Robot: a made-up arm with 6 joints.
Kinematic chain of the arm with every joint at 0, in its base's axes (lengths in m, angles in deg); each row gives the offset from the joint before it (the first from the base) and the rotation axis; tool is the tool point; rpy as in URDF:
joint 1: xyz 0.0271 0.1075 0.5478 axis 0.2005 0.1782 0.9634
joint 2: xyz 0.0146 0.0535 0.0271 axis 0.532 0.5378 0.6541
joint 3: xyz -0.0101 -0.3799 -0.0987 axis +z
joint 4: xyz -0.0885 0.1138 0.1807 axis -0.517 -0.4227 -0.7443
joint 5: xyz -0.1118 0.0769 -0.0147 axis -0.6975 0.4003 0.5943
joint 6: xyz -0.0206 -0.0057 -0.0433 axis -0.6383 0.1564 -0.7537
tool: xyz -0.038 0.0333 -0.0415 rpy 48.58 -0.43 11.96
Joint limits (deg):
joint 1: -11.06..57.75
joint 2: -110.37..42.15
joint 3: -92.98..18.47
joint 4: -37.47..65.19
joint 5: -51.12..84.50
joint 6: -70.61..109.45
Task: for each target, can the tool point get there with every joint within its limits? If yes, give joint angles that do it. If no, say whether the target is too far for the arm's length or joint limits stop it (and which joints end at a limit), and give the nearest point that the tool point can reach.
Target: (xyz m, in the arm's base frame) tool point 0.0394 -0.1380 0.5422
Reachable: yes | joints 49.69 15.76 -11.01 20.03 61.78 35.92
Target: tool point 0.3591 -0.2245 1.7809
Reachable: no: too far | nearest point 0.1082 -0.0834 0.8382 | short by 0.986 m
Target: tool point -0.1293 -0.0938 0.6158
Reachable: yes | joints 16.96 8.53 -20.71 -24.79 34.34 11.16
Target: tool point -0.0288 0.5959 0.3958
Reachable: no: joint limits stop it (at a limit: joint 1, joint 2, joint 3, joint 6) | nearest point 0.1143 0.3945 0.4120 | short by 0.248 m
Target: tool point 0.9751 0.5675 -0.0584
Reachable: no: too far | nearest point 0.3282 0.2265 0.2996 | short by 0.814 m
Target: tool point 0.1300 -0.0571 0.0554
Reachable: no: joint limits stop it (at a limit: joint 2, joint 3, joint 4, joint 6) | nearest point 0.2357 -0.0351 0.2859 | short by 0.255 m
